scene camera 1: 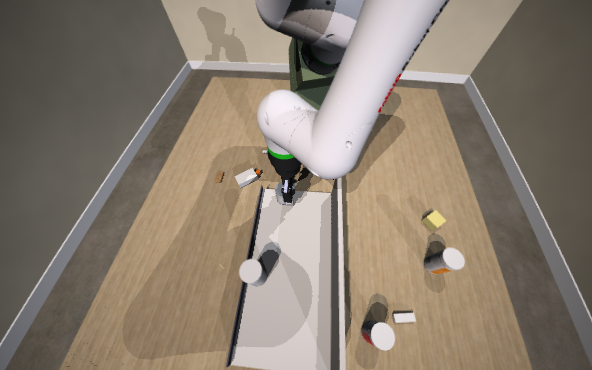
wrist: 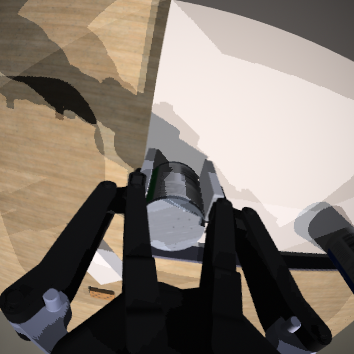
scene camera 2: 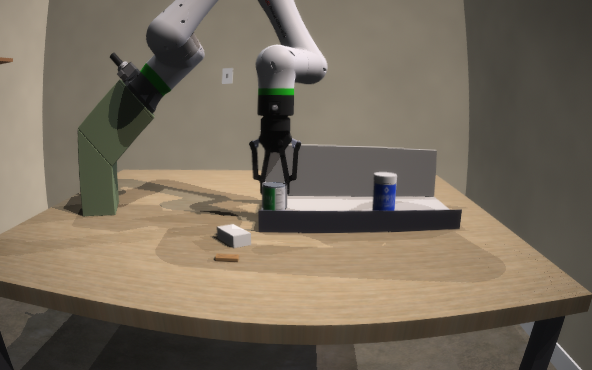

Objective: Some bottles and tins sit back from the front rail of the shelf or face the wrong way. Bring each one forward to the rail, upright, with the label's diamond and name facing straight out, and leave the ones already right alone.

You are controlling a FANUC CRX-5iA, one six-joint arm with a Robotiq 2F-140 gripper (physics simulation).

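Frame: origin at the arm's base, x ahead, y left, z up, level; centimetres.
Seen in the pictures: gripper, fingertip midpoint: (wrist: 177,166) (scene camera 2: 274,206); arm's base at its link origin: (scene camera 1: 322,51) (scene camera 2: 137,97).
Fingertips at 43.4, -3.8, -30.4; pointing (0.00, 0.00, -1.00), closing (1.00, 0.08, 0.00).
Offsets run from my fingertips to a thing's top centre, as dx, dy, dz. "pt": to the spot under its first point.
A green-and-white tin {+0.2, -2.5, +6.4} (scene camera 2: 274,198) (wrist: 175,225) stands upright at the shelf's left end in scene camera 2, a little behind the dark front rail (scene camera 1: 245,300) (scene camera 2: 350,221) (wrist: 310,261). Green shows on its left side and a white panel with small print on its right; no diamond shows. My gripper (scene camera 1: 287,195) (scene camera 2: 275,189) (wrist: 177,166) points down and is shut on this tin. A blue bottle {+28.0, -4.6, +10.3} (scene camera 1: 251,272) (scene camera 2: 384,192) (wrist: 341,250) with a white cap stands upright at the rail, its diamond and name facing out. The tin's base is hidden behind the rail.
Behind the shelf's back panel {pt +26.4, +18.7, +14.2} (scene camera 1: 342,280) (scene camera 2: 365,170) stand an orange-labelled bottle {+14.2, +50.6, +7.5} (scene camera 1: 444,261) and a red-labelled one {+36.3, +30.9, +6.5} (scene camera 1: 380,335), near a yellow block {-1.0, +51.8, +0.4} (scene camera 1: 434,220) and a white block {+31.1, +40.1, -2.2} (scene camera 1: 404,317). A white box {-7.4, -19.1, -0.6} (scene camera 1: 246,177) (scene camera 2: 233,235) and a brown piece {-5.6, -31.6, -2.6} (scene camera 1: 219,176) (scene camera 2: 226,258) lie before the shelf.
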